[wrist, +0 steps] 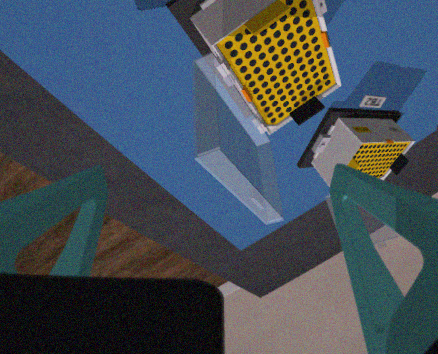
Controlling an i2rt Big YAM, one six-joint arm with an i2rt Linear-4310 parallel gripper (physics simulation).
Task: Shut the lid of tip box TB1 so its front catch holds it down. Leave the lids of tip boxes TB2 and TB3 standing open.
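Places are measured from the arm's base along level axes (x down, y left, z ahead), in metres.
Where they show: gripper, fingertip midpoint: (218,177).
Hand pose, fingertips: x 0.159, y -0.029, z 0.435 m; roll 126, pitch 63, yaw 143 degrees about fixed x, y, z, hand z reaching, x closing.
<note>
Each offset is from my fingertips to the top centre of the thing. "pt": to the spot under its first point. Level surfaces: height alone.
Tip box TB1 @[dx +0.109, dy +0.070, dz -0.092 m] (280,65), a grey-white box with a yellow perforated tip deck, is at the top centre, cut off by the view's top edge. Its clear lid @[pt dx +0.087, dy +0.087, dz -0.023 m] (235,145) stands open along the box's lower-left side. A black block @[pt dx +0.117, dy +0.123, dz -0.104 m] (307,110) sticks out at the deck's lower corner. Tip box TB2 @[dx +0.118, dy +0.292, dz -0.215 m] (340,145), smaller in view, is at the right beside its label. Part of its clear lid (385,237) shows behind the right finger. TB3 does not show. My gripper (218,177) is open and empty, its green fingertips wide apart on either side of TB1's lid in the view.
The boxes stand on a blue mat @[dx +0.184 m] (115,90) with a dark grey border (65,115). Wooden surface (145,250) shows at the lower left and a pale surface (285,320) at the bottom. TB2's black base and box are near the right finger in the view.
</note>
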